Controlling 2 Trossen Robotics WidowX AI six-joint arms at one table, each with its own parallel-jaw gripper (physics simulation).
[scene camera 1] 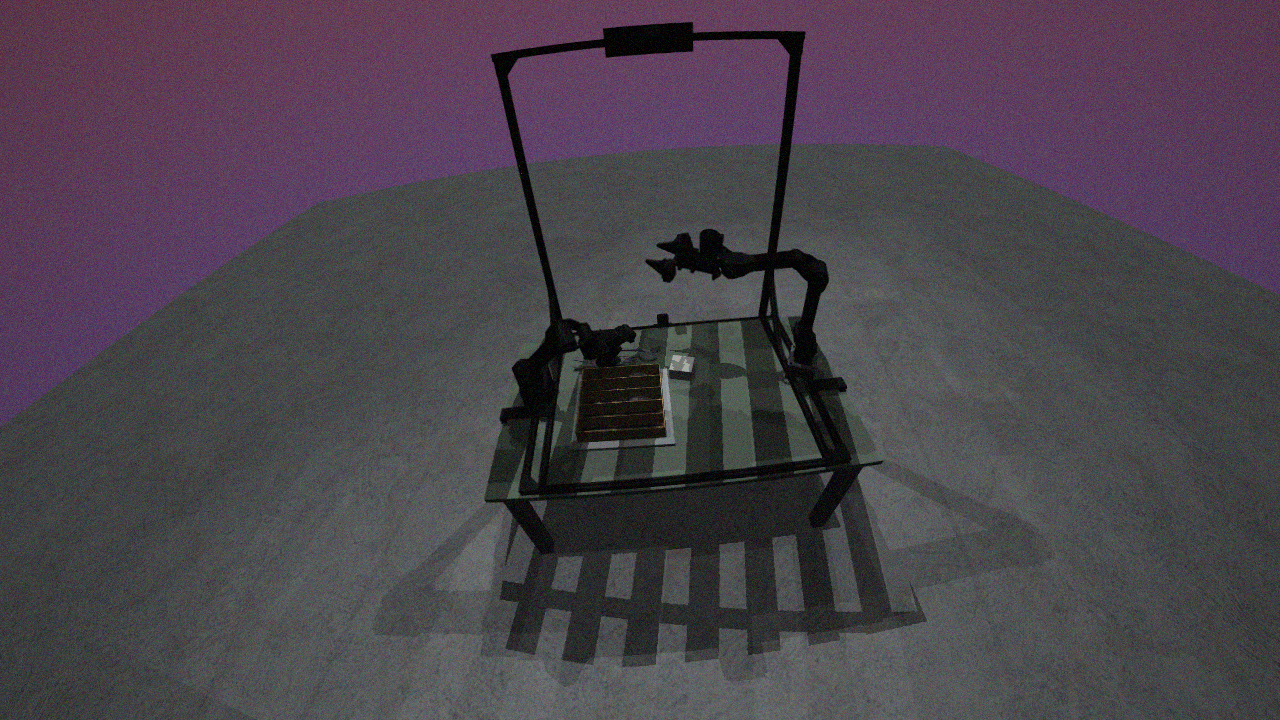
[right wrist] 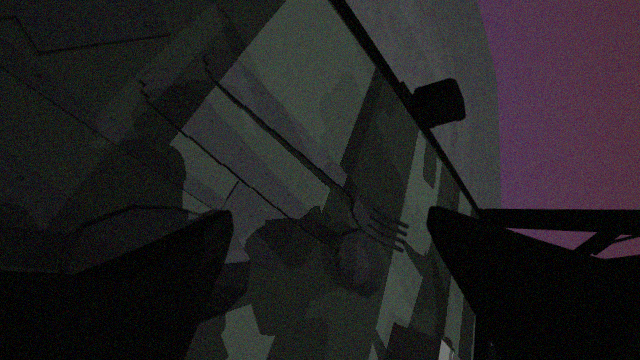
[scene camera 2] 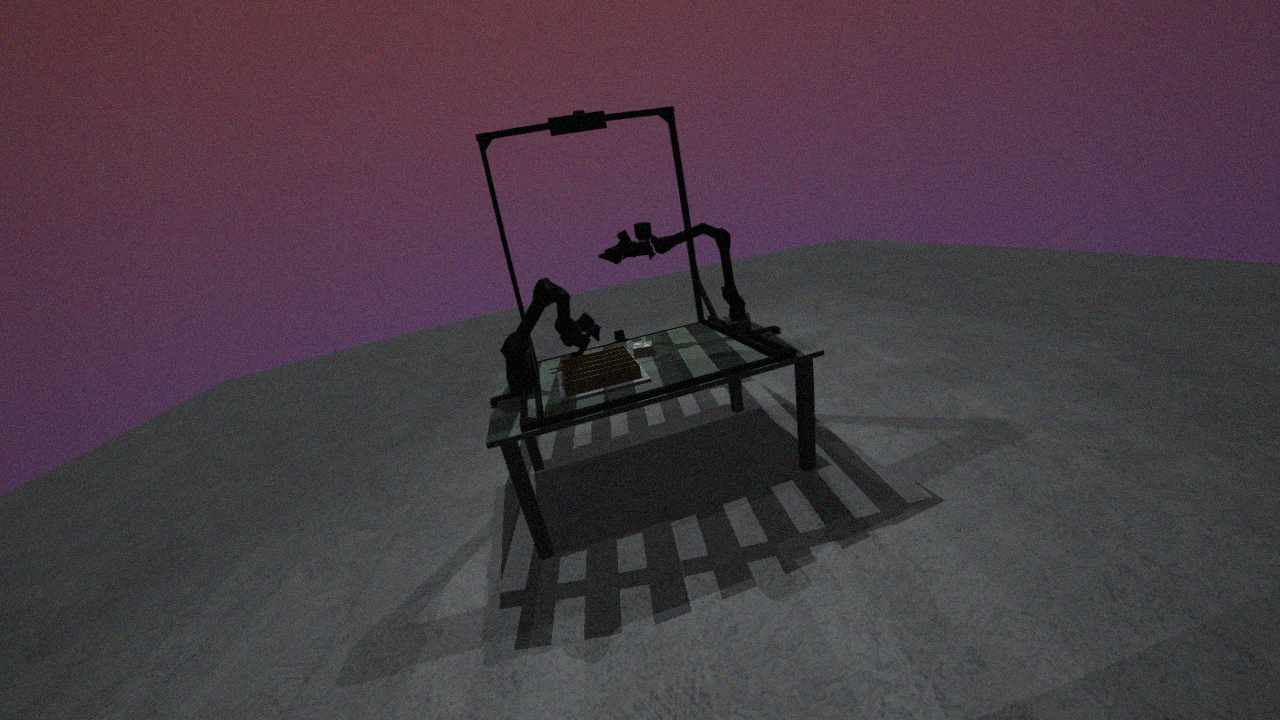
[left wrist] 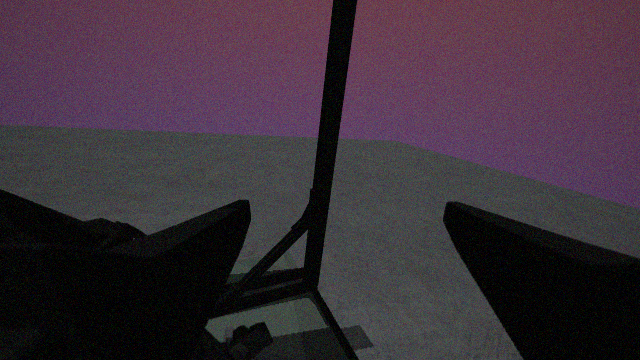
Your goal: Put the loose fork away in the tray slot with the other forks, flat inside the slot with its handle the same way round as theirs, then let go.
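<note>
In the right wrist view the loose fork [right wrist: 366,218] lies beyond my right fingertips, tines to the right, its thin handle running to the upper left. It is dim against the striped table. My right gripper [right wrist: 331,217] [scene camera 2: 581,351] is open and empty, low behind the tray. The brown slotted tray [scene camera 1: 622,433] [scene camera 2: 601,381] lies on a pale sheet; the forks in its slots are too small and dark to make out. My left gripper [scene camera 1: 653,253] [scene camera 2: 602,257] [left wrist: 346,210] is open and empty, high above the table.
A rounded spoon-like piece [right wrist: 362,262] lies beside the fork. A small white-topped box [scene camera 1: 681,366] [scene camera 2: 641,345] stands right of the tray's back corner. A black block [scene camera 1: 662,319] [scene camera 2: 619,334] [right wrist: 440,102] is at the table's back edge. A black frame arches over the table.
</note>
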